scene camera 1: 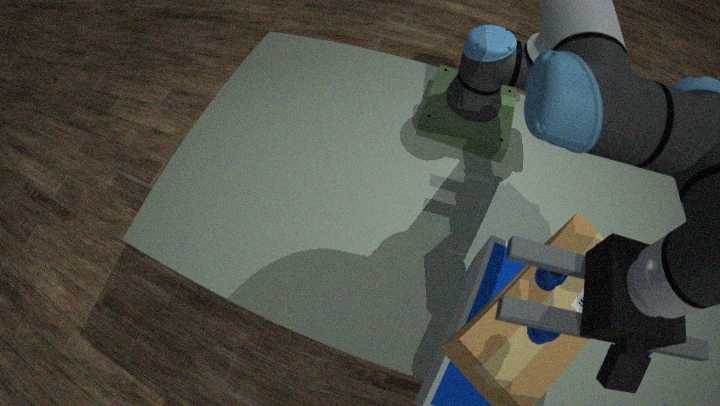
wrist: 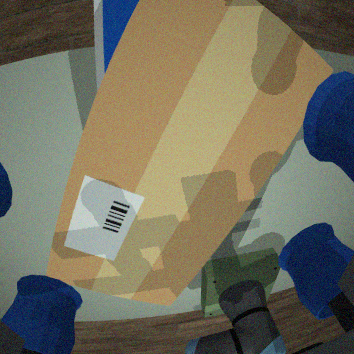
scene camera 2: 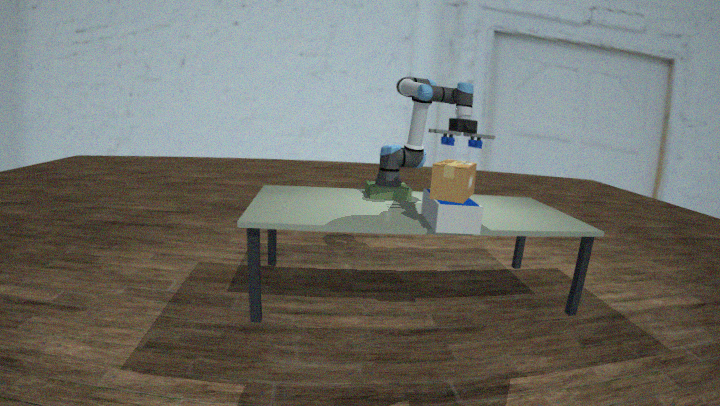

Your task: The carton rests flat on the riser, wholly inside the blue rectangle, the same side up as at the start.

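Seen in the pictures: end effector, tool point: [wrist: 169, 229] [scene camera 2: 461, 146]; arm's base, origin of the base link: [scene camera 1: 473, 101] [wrist: 240, 293] [scene camera 2: 388, 184].
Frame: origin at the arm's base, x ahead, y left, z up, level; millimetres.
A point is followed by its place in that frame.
Observation:
The brown carton [scene camera 1: 496, 348] @[x 647, y 21, z 209 mm] [scene camera 2: 452, 182] @[x 701, y 36, z 141 mm] [wrist: 200, 140] @[x 604, y 87, z 209 mm] has a pale tape strip and a white barcode label [wrist: 95, 220] @[x 559, y 187, z 209 mm] on top. It stands upright on the grey riser [scene camera 2: 457, 219] @[x 775, y 39, z -3 mm] [scene camera 1: 467, 302] @[x 547, y 4, z 55 mm] and looks level. It is turned at an angle to the blue rectangle [scene camera 1: 453, 388] @[x 710, y 3, z 56 mm] [scene camera 2: 471, 202] @[x 713, y 138, z 56 mm] [wrist: 116, 30] @[x 725, y 135, z 56 mm], with blue showing beside it. Its labelled end appears to reach past the riser. The rest of the rectangle is hidden under the carton. My gripper [scene camera 1: 547, 306] [scene camera 2: 461, 141] @[x 602, y 120, z 293 mm] is open, its blue suction cups hanging well above the carton and touching nothing.
The pale green table [scene camera 1: 302, 151] @[x 208, y -419, z -64 mm] [scene camera 2: 322, 204] @[x 239, y -429, z -64 mm] carries the arm's green base plate [scene camera 1: 453, 128] @[x 111, y -51, z 1 mm] [scene camera 2: 374, 190] @[x 106, y -116, z -15 mm] [wrist: 267, 265] @[x 107, y -90, z -1 mm] behind the riser. The riser stands near the table's front edge in scene camera 2. The arm's shadow falls on the table and carton.

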